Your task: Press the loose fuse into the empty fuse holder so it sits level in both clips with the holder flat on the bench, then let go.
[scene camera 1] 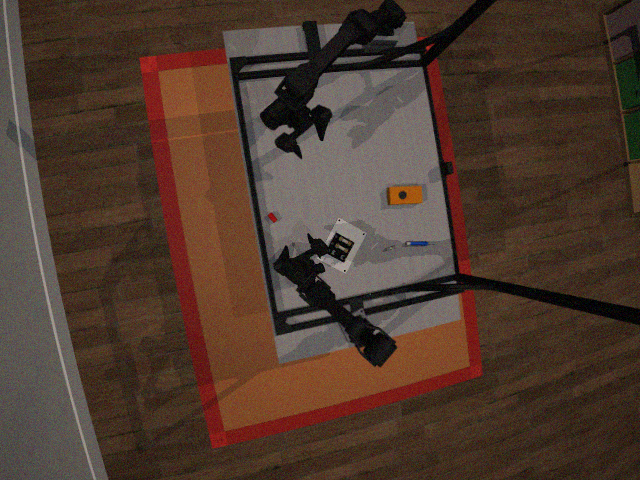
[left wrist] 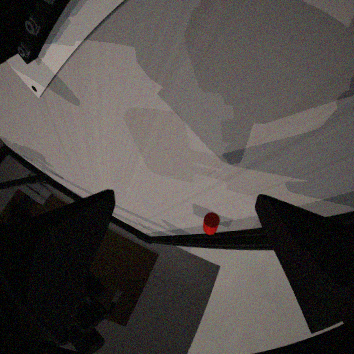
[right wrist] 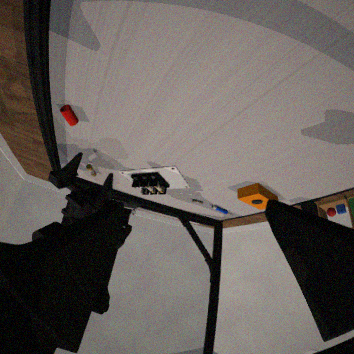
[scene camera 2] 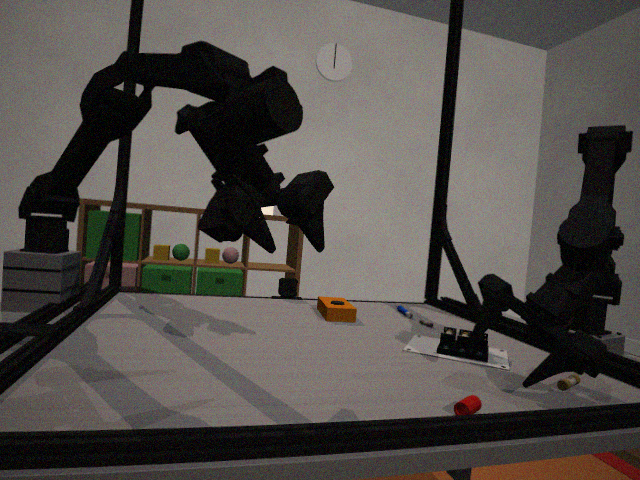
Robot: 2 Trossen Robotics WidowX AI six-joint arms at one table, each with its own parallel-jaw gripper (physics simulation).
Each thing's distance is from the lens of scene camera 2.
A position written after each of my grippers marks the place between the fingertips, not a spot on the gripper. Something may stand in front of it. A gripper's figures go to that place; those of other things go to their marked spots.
my left gripper (scene camera 2: 495, 362): 64 cm
my right gripper (scene camera 2: 296, 250): 56 cm
orange block (scene camera 2: 333, 309): 90 cm
